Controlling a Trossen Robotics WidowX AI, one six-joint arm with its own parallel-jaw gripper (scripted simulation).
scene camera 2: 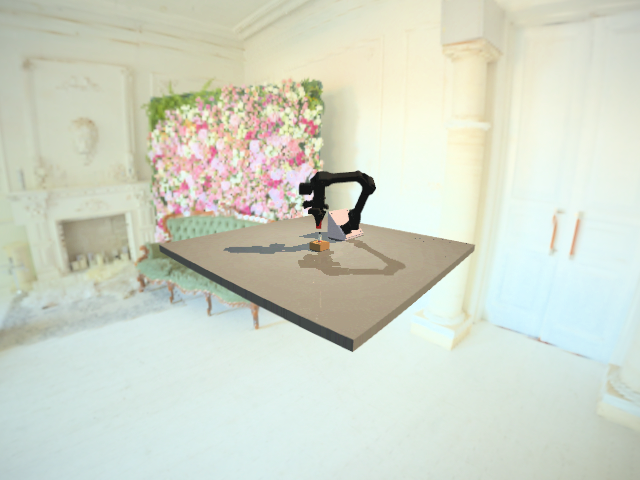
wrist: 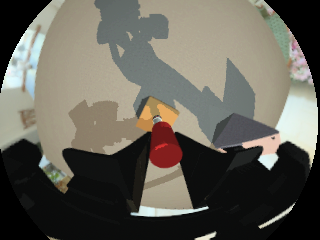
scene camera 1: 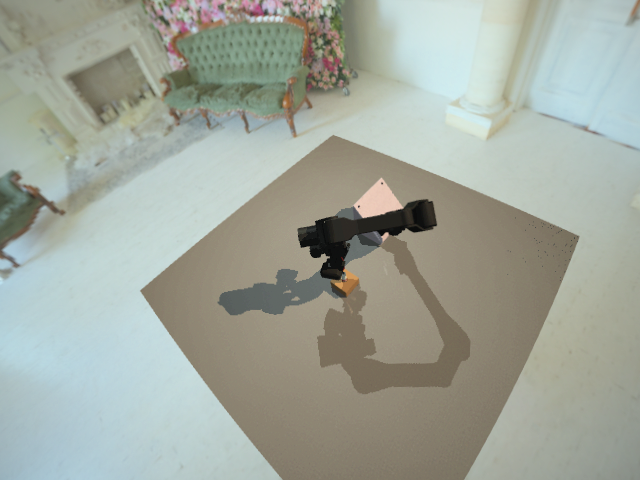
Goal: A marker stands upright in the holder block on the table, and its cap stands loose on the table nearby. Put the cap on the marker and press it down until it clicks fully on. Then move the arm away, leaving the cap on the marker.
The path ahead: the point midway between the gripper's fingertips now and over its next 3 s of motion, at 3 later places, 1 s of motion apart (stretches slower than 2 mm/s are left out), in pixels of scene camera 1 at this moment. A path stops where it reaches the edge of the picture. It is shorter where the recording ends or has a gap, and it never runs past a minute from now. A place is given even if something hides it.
My gripper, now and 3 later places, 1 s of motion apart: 340, 265; 341, 271; 343, 275; 341, 265
